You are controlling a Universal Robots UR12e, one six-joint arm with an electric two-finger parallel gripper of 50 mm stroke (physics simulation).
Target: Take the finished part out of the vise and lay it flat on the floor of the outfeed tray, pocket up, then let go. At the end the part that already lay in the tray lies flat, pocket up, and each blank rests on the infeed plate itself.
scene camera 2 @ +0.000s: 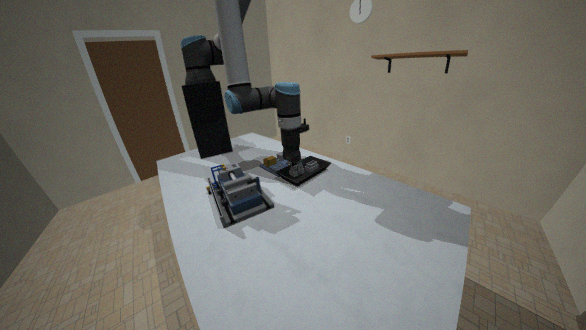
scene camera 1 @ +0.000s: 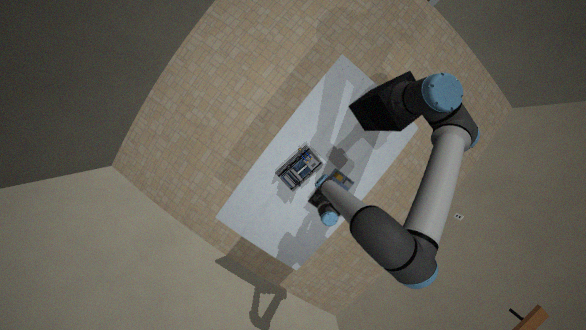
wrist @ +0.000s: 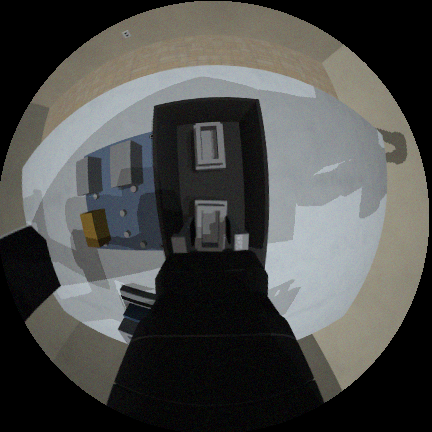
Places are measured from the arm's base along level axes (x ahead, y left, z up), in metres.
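Where they show: gripper, fingertip midpoint: (scene camera 2: pixel 296 170) (wrist: pixel 210 224); arm's base, origin of the base link: (scene camera 2: pixel 201 83) (scene camera 1: pixel 405 100).
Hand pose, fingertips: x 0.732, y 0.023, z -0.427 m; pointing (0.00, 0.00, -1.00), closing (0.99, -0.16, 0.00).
Each offset is from my fingertips to the top centre of the thing.
My gripper (scene camera 2: pixel 294 163) (wrist: pixel 210 224) is shut on the finished part {dx +0.000, dy +0.000, dz +0.019 m} (scene camera 2: pixel 296 171) (wrist: pixel 210 225), a grey block with its rectangular pocket facing up. It holds the part low inside the black outfeed tray (scene camera 2: pixel 311 175) (wrist: pixel 165 150), at the end nearer the wrist; whether the part touches the tray floor cannot be told. The other part {dx +0.018, dy +0.096, dz +0.004 m} (scene camera 2: pixel 312 164) (wrist: pixel 209 145) lies flat, pocket up, farther along the tray, apart from the held one. Two grey blanks {dx -0.192, dy +0.118, dz +0.001 m} (wrist: pixel 87 176) {dx -0.103, dy +0.106, dz +0.001 m} (wrist: pixel 125 164) stand on the blue infeed plate {dx -0.151, dy +0.067, dz -0.035 m} (wrist: pixel 107 202). The vise {dx -0.116, dy -0.251, dz +0.056 m} (scene camera 1: pixel 300 168) (scene camera 2: pixel 240 190) (wrist: pixel 137 312) stands apart from the tray.
An amber block {dx -0.205, dy +0.028, dz +0.001 m} (scene camera 1: pixel 339 177) (scene camera 2: pixel 270 161) (wrist: pixel 95 228) stands at the infeed plate's corner. Small round posts rise from that plate, which adjoins the tray's long side. The tray's dark walls stand around the fingers. The arm hides part of the tray in scene camera 1.
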